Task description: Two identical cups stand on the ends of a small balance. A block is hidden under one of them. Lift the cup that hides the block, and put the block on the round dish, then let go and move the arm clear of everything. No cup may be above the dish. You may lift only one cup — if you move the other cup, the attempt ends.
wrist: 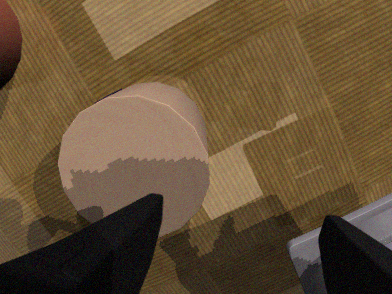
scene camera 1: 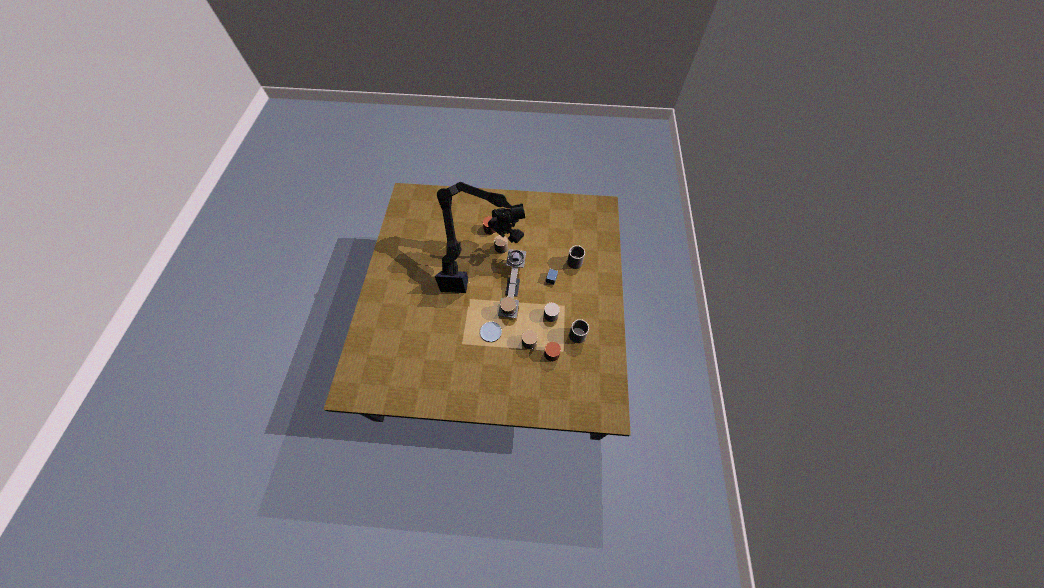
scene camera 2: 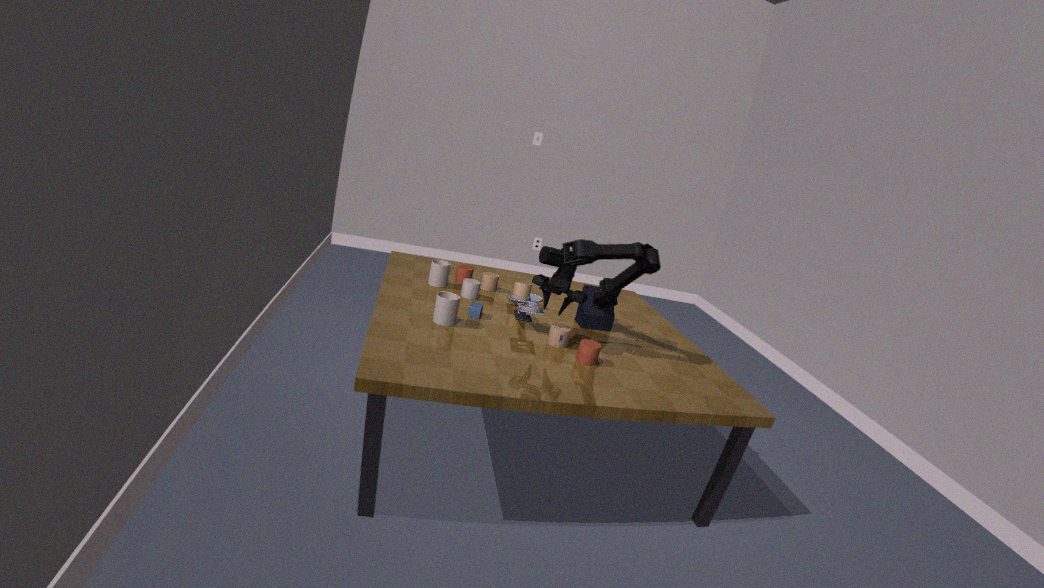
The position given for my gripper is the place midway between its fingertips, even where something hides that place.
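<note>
I can see my gripper (scene camera 2: 551, 311), and the wrist view has that same gripper at (wrist: 243, 218). There is a tan cup (wrist: 149, 138) as well.
</note>
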